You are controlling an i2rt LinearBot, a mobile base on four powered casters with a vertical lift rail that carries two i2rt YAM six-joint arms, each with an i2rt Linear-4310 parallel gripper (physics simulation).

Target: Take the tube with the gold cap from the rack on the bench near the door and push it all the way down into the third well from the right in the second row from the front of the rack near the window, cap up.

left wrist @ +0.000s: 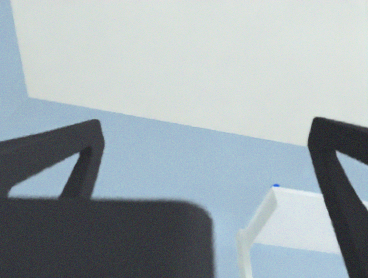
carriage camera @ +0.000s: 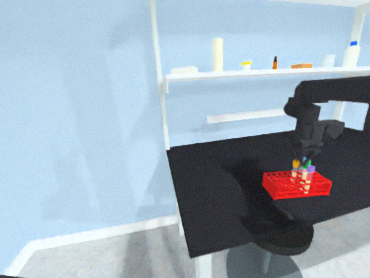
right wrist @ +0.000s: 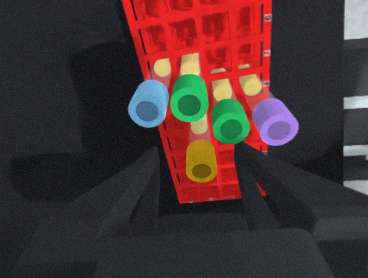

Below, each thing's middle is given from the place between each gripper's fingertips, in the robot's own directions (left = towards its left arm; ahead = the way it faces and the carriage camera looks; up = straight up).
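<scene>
The red tube rack (carriage camera: pixel 319 185) is 8 cm below my right hand, and it is 1 cm behind that hand and 1 cm to the left of it.
My left gripper, meanwhile, is 39 cm above the rack, and I find the gripper 39 cm short of it and 70 cm to the left of it.
</scene>
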